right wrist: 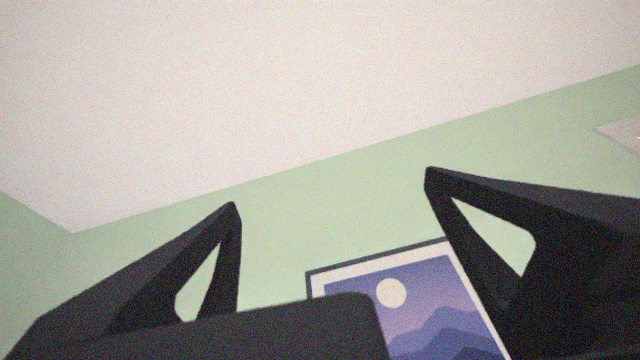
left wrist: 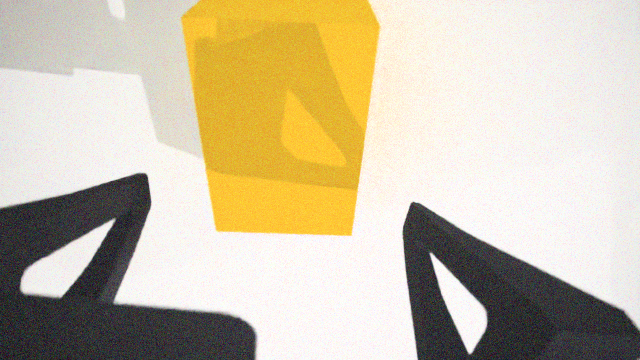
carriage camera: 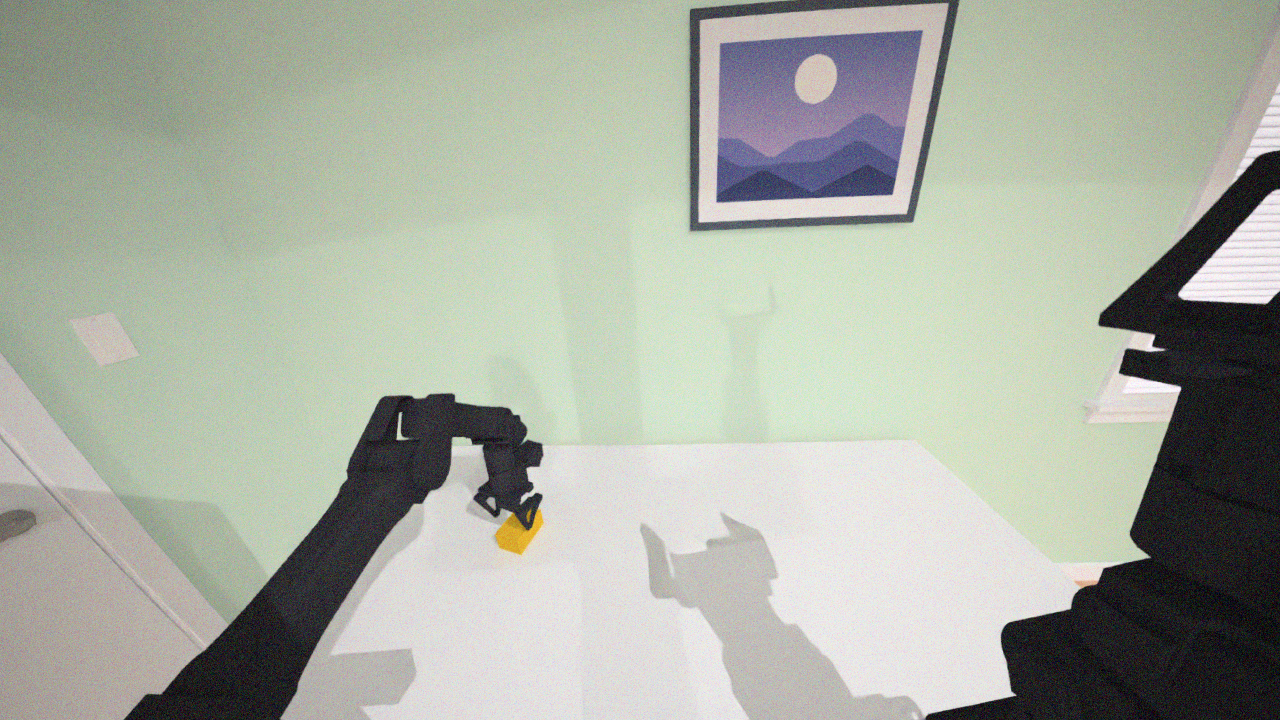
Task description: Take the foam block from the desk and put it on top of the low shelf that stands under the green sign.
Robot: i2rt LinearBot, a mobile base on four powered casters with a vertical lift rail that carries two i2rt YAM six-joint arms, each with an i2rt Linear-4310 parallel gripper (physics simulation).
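Frame: origin at the left arm's base, x left, y back, z up, level; metres.
Seen in the pictures: left gripper, fingertip midpoint: [left wrist: 280, 202] [carriage camera: 513, 522]; right gripper, fingertip midpoint: [right wrist: 331, 194].
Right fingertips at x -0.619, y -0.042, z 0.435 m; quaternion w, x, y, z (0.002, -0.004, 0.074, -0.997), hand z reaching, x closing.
A point is followed by its place in that frame.
The yellow foam block [carriage camera: 516, 537] @(x -0.044, y -0.468, z -0.211 m) [left wrist: 282, 125] @(x -0.042, y -0.520, z -0.211 m) lies on the white desk [carriage camera: 832, 537] @(x -0.743, y -0.416, z -0.256 m) [left wrist: 525, 125] @(x -0.141, y -0.456, z -0.256 m), left of the middle in the carriage camera. My left gripper [carriage camera: 512, 513] @(x -0.032, y -0.498, z -0.197 m) [left wrist: 280, 202] @(x -0.032, y -0.498, z -0.197 m) is open and empty, pointing down close above the block's far end. In the left wrist view the block's near end reaches between the two fingertips, with desk showing on either side, and a finger's shadow falls on it. My right gripper [right wrist: 331, 194] @(x -0.619, y -0.042, z 0.435 m) is open and empty, raised high and pointing at the wall and ceiling. The low shelf and the green sign do not show.
A pale green wall [carriage camera: 429, 295] @(x 0.255, y -0.964, z 0.244 m) [right wrist: 300, 200] @(x -0.512, y -0.848, z 1.205 m) stands behind the desk, with a framed mountain picture [carriage camera: 814, 116] @(x -0.782, y -0.783, z 0.617 m) [right wrist: 425, 310] @(x -0.854, y -0.772, z 0.616 m) on it. A door [carriage camera: 71, 573] @(x 0.947, y -0.457, z -0.210 m) is at the left and a window sill [carriage camera: 1129, 411] @(x -1.798, y -0.607, z -0.161 m) at the right. The right arm [carriage camera: 1190, 537] @(x -0.592, y -0.014, z 0.256 m) fills the right side.
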